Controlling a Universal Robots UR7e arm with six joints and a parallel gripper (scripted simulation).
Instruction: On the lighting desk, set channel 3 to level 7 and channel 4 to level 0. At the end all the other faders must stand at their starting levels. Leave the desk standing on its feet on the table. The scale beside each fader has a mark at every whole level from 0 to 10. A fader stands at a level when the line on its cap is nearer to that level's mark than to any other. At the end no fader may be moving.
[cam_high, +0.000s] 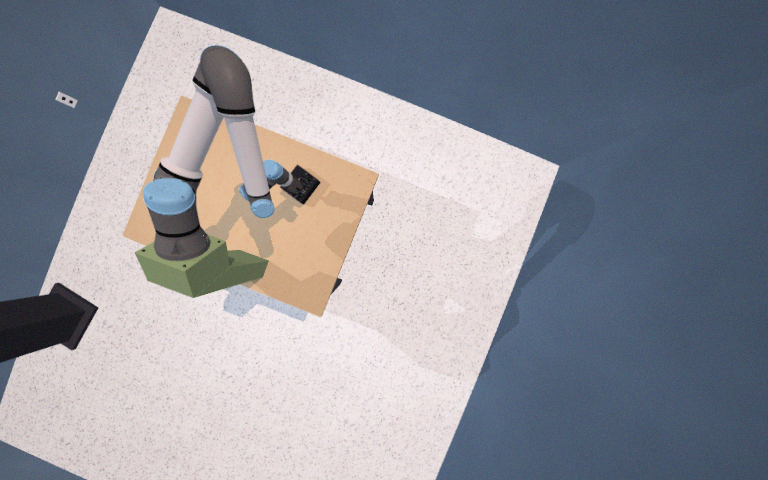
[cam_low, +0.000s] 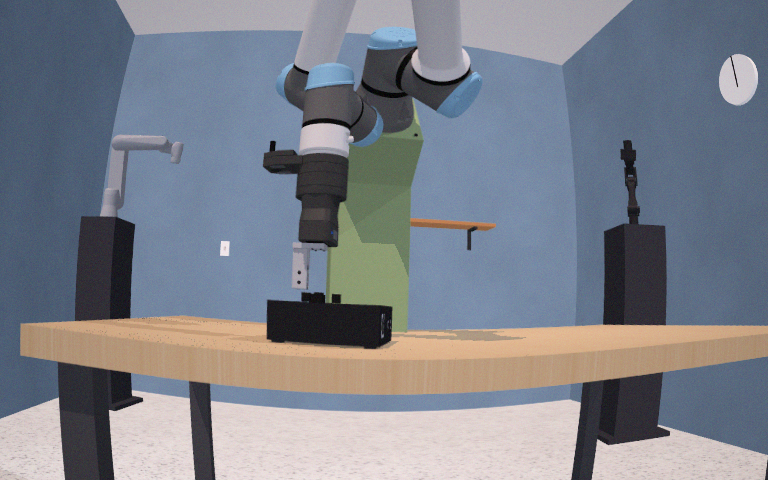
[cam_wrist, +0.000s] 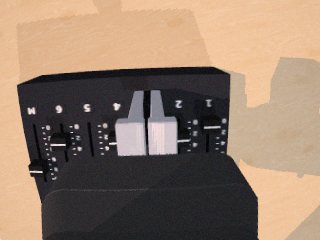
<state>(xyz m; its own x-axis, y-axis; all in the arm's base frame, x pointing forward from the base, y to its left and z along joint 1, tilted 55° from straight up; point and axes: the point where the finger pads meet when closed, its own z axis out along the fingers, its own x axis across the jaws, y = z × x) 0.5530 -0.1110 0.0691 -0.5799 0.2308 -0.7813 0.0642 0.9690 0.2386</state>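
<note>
Right now the channel 3 cap is 30 mm below my hand and 20 mm to the left of it. From my hand the other things lie so: channel 4 cap (30 mm below, 30 mm ahead, 20 mm to the left); channel 2 cap (30 mm to the left, 30 mm below, 20 mm behind); channel 1 cap (40 mm behind, 30 mm below, 20 mm to the left).
</note>
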